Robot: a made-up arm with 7 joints. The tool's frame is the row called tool.
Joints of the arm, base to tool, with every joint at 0 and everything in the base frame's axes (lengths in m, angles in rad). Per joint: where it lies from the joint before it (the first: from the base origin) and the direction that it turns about. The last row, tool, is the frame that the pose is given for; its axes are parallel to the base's.
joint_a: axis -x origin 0 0 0.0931
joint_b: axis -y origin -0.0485 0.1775 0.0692
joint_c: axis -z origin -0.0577 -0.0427 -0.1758
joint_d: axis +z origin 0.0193 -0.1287 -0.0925
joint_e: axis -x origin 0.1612 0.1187 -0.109
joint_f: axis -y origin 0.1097 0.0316 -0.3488
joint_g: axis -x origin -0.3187 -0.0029 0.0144
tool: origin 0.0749 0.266 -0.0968
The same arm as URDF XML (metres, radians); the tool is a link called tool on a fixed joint. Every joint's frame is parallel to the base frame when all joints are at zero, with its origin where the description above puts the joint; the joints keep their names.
<robot name="arm">
  <joint name="joint_a" type="continuous">
    <parent link="base_link"/>
    <child link="link1"/>
    <origin xyz="0 0 0.0931"/>
    <axis xyz="-1 0 0"/>
  </joint>
  <joint name="joint_b" type="continuous">
    <parent link="link1"/>
    <child link="link2"/>
    <origin xyz="-0.0485 0.1775 0.0692"/>
    <axis xyz="0 -1 0"/>
  </joint>
  <joint name="joint_c" type="continuous">
    <parent link="link2"/>
    <child link="link3"/>
    <origin xyz="-0.0577 -0.0427 -0.1758"/>
    <axis xyz="0 0 -1"/>
  </joint>
  <joint name="joint_d" type="continuous">
    <parent link="link3"/>
    <child link="link4"/>
    <origin xyz="0.0193 -0.1287 -0.0925"/>
    <axis xyz="0 0 1"/>
  </joint>
  <joint name="joint_e" type="continuous">
    <parent link="link4"/>
    <child link="link5"/>
    <origin xyz="0.1612 0.1187 -0.109"/>
    <axis xyz="-1 0 0"/>
  </joint>
  <joint name="joint_f" type="continuous">
    <parent link="link5"/>
    <child link="link6"/>
    <origin xyz="0.1097 0.0316 -0.3488"/>
    <axis xyz="0 -1 0"/>
  </joint>
  <joint name="joint_g" type="continuous">
    <parent link="link6"/>
    <child link="link7"/>
    <origin xyz="-0.3187 -0.0029 0.0144"/>
    <axis xyz="-1 0 0"/>
  </joint>
  <joint name="tool_joint" type="fixed">
    <parent link="link7"/>
    <child link="tool"/>
    <origin xyz="0.0749 0.266 -0.0968"/>
  </joint>
  <link name="base_link"/>
  <link name="link1"/>
  <link name="link2"/>
  <link name="link3"/>
  <link name="link4"/>
  <link name="link5"/>
  <link name="link6"/>
  <link name="link7"/>
  <link name="tool"/>
</robot>

